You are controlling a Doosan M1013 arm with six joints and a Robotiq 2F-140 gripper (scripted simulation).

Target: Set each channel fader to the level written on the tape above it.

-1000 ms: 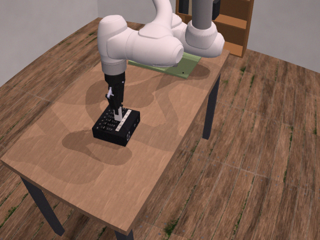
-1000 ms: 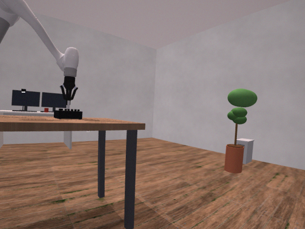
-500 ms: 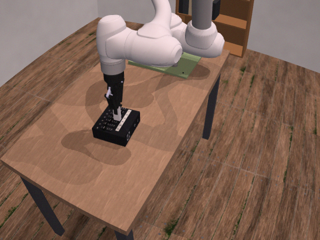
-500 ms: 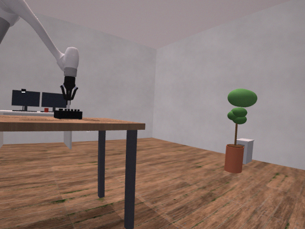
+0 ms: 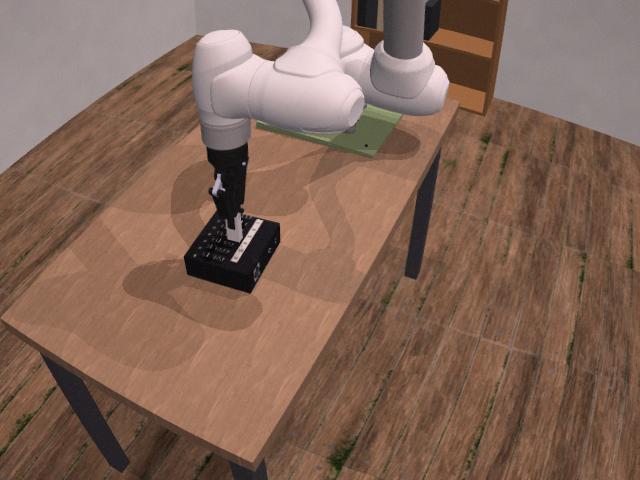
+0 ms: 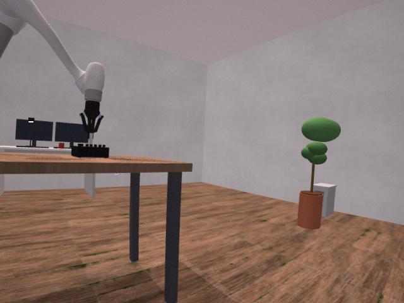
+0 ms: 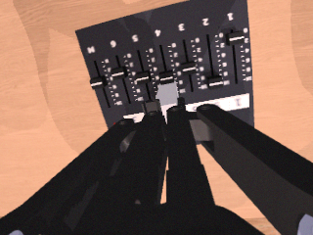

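Now: the channel 4 fader 20 mm to the right of my hand and 30 mm below it. The rest, counted from my hand: channel 6 fader (40 mm ahead, 30 mm to the right, 30 mm below); then channel 2 fader (40 mm behind, 30 mm below); then master fader (70 mm ahead, 30 mm to the right, 30 mm below).
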